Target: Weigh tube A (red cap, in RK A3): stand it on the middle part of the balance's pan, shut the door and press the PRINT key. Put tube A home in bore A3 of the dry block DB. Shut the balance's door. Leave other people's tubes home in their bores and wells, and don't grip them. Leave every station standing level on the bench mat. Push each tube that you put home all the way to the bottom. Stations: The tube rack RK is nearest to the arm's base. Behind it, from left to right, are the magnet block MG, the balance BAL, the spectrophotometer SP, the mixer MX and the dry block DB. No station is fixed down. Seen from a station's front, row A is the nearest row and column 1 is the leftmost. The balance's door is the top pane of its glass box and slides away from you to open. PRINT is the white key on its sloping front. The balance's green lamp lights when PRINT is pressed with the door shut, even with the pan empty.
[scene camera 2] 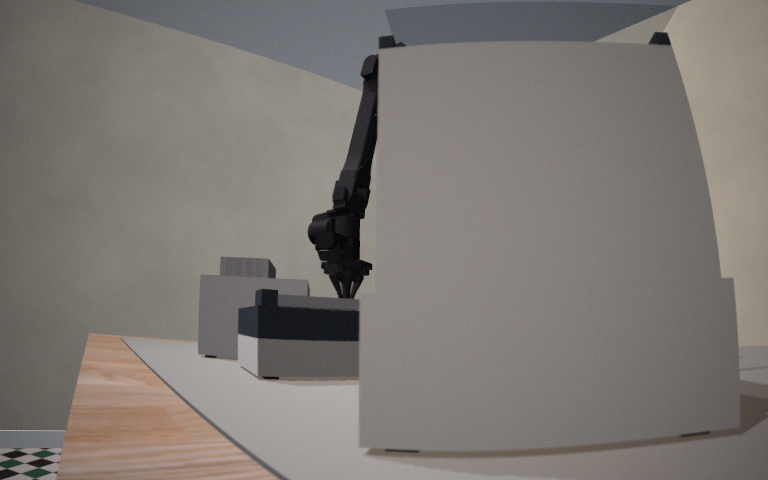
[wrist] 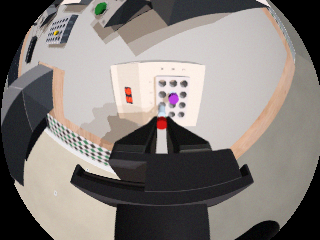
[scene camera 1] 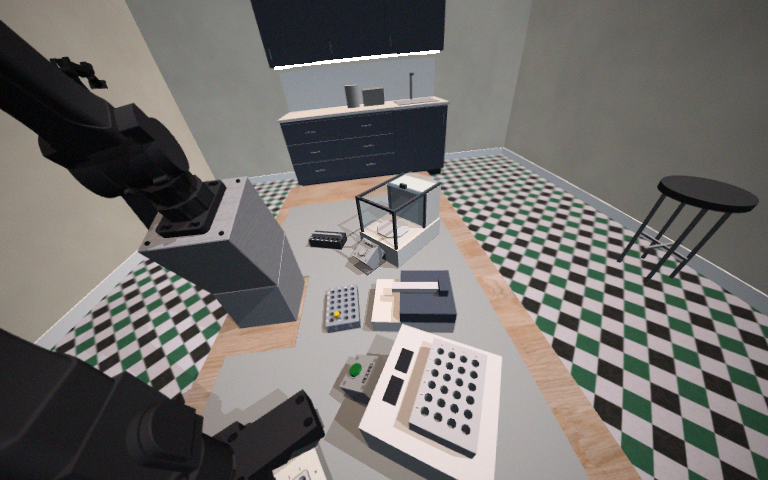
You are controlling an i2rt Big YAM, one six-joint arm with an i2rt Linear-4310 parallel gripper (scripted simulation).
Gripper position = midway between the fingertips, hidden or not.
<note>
I see my gripper (scene camera 2: 346, 307), a tube rack (scene camera 1: 345, 299) and a balance (scene camera 2: 547, 274).
The balance shows as well in scene camera 1 (scene camera 1: 395, 226). My gripper is seen too in the wrist view (wrist: 161, 120). Scene camera 2 misses the tube rack, which is hidden by the balance.
</note>
